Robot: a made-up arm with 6 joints. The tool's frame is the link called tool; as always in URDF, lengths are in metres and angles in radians.
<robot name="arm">
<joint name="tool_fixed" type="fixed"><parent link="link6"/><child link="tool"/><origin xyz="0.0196 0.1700 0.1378" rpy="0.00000 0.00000 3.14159"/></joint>
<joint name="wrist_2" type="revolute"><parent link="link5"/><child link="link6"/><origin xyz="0.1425 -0.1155 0.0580" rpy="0.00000 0.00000 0.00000"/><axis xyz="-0.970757 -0.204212 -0.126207"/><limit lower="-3.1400" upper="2.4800" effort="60" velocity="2.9"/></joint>
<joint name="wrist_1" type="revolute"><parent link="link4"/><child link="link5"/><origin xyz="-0.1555 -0.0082 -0.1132" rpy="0.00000 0.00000 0.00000"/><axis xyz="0 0 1"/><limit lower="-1.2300" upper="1.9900" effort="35" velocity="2.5"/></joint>
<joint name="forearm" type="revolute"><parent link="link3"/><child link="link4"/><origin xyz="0.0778 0.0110 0.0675" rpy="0.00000 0.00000 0.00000"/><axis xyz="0.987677 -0.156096 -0.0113"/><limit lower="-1.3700" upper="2.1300" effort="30" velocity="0.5"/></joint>
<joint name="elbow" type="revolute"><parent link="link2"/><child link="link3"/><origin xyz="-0.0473 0.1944 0.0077" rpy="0.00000 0.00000 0.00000"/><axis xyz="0 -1 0"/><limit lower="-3.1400" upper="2.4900" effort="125" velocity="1.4"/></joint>
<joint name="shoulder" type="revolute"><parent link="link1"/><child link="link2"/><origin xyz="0.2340 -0.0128 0.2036" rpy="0.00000 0.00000 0.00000"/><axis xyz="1 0 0"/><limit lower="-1.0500" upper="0.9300" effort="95" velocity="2"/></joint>
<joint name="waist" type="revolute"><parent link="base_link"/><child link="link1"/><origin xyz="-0.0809 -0.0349 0.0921" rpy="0.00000 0.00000 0.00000"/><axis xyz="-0.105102 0.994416 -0.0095"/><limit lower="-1.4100" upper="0.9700" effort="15" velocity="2.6"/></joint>
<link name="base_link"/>
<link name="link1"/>
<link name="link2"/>
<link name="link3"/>
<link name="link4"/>
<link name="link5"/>
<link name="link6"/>
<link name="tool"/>
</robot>
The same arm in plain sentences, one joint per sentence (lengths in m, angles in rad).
The arm has six revolute joints in a row. What follows holds with every joint at zero, and every direction is one of the base frame's. The first joint sits 0.0809 m along -x and 0.0349 m along -y and 0.0921 m along +z from the base frame's origin and turns about the direction (-0.105102, 0.994416, -0.0095), from -1.41 to 0.97 rad. The second joint sits 0.234 m along +x and 0.0128 m along -y and 0.2036 m along +z from the first joint and turns about +x, from -1.05 to 0.93 rad. The third joint sits 0.0473 m along -x and 0.1944 m along +y and 0.0077 m along +z from the second joint and turns about -y, from -3.14 to 2.49 rad. The fourth joint sits 0.0778 m along +x and 0.011 m along +y and 0.0675 m along +z from the third joint and turns about the direction (0.987677, -0.156096, -0.0113), from -1.37 to 2.13 rad. The fifth joint sits 0.1555 m along -x and 0.0082 m along -y and 0.1132 m along -z from the fourth joint and turns about +z, from -1.23 to 1.99 rad. The sixth joint sits 0.1425 m along +x and 0.1155 m along -y and 0.058 m along +z from the fifth joint and turns about the direction (-0.970763, -0.204192, -0.126195), from -3.14 to 2.48 rad. The tool frame, which is the frame that the pose is given for, sits 0.0196 m along +x and 0.17 m along +y and 0.1378 m along +z from the sixth joint; its axes are the base frame's turned by roll 0, pitch 0 and yaw 3.1416 rad (as in URDF: about the fixed x, then y, then z).
